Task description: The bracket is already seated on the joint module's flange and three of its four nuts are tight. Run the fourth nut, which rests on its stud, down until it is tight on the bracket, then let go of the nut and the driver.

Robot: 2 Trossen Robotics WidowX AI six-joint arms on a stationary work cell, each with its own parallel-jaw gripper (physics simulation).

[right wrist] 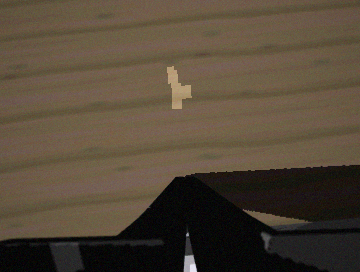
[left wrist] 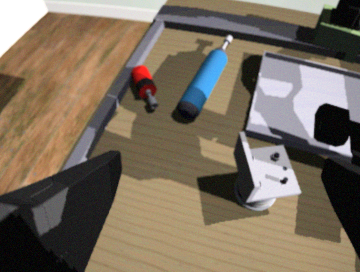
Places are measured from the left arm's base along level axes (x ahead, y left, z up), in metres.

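Pixels of known places: left gripper, fingertip midpoint: (left wrist: 223,164); right gripper, fingertip midpoint: (right wrist: 184,186); right arm's base, origin of the base link: (left wrist: 345,19).
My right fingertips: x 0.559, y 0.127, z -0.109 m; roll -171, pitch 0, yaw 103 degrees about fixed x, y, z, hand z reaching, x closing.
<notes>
Ahead of a thing's pixels: the offset from my right fingertips to its top centre. "*": to the spot under its first point.
The white L-shaped bracket (left wrist: 272,186) sits on the round joint module {dx -0.111, dy +0.121, dz +0.074 m} (left wrist: 256,204) at the lower right of the left wrist view, one plate upright. Dark studs or nuts show on its flat plate; which nut is loose is too small to tell. A blue driver {* dx +0.008, dy +0.285, dz +0.039 m} (left wrist: 206,80) and a shorter red driver {dx -0.052, dy +0.379, dz +0.034 m} (left wrist: 143,76) lie on the table behind it. My left gripper (left wrist: 223,164) is open and empty, its fingers standing wide either side of the view. My right gripper (right wrist: 184,186) is shut with nothing between its fingertips, above the table; no nut shows in the right wrist view.
A shallow grey-white tray {* dx +0.040, dy +0.153, dz +0.004 m} (left wrist: 276,114) lies behind and right of the bracket, with a black part of the right arm over it. Dark raised rails (left wrist: 109,107) edge the table at the left and back. A green block {dx +0.328, dy +0.122, dz +0.068 m} (left wrist: 334,36) stands at the back right.
</notes>
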